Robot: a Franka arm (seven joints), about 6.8 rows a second.
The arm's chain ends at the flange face. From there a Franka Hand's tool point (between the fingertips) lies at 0.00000 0.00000 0.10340 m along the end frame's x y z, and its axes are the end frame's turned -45 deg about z.
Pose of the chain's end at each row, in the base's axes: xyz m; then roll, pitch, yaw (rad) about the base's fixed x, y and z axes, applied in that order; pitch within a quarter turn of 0, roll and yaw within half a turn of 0:
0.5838 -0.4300 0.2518 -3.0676 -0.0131 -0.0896
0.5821 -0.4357 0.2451 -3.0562 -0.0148 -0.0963
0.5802 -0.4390 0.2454 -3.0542 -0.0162 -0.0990
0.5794 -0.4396 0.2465 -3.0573 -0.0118 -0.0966
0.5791 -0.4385 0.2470 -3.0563 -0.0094 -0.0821
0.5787 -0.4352 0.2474 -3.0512 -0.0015 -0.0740
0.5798 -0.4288 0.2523 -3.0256 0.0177 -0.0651
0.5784 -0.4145 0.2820 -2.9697 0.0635 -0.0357
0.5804 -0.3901 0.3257 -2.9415 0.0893 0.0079
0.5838 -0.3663 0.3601 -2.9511 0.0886 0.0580
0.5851 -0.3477 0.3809 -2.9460 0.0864 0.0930
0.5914 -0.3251 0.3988 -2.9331 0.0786 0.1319
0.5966 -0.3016 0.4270 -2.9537 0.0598 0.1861
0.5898 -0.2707 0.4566 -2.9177 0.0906 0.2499
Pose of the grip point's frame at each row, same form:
0.5858 -0.4225 0.1487 -3.0985 -0.0616 0.6950
0.5845 -0.4271 0.1421 -3.0916 -0.0708 0.6880
0.5828 -0.4302 0.1424 -3.0912 -0.0732 0.6853
0.5814 -0.4311 0.1435 -3.0903 -0.0679 0.6876
0.5808 -0.4298 0.1440 -3.0879 -0.0669 0.7019
0.5795 -0.4259 0.1444 -3.0786 -0.0649 0.7094
0.5788 -0.4167 0.1496 -3.0469 -0.0694 0.7160
0.5726 -0.3966 0.1803 -2.9748 -0.0759 0.7379
0.5712 -0.3696 0.2248 -2.9365 -0.0770 0.7764
0.5737 -0.3473 0.2590 -2.9439 -0.0709 0.8279
0.5745 -0.3285 0.2798 -2.9418 -0.0760 0.8623
0.5807 -0.3049 0.2980 -2.9379 -0.0905 0.8998
0.5871 -0.2837 0.3256 -2.9659 -0.0897 0.9580
0.5753 -0.2507 0.3562 -2.9185 -0.0925 1.0147

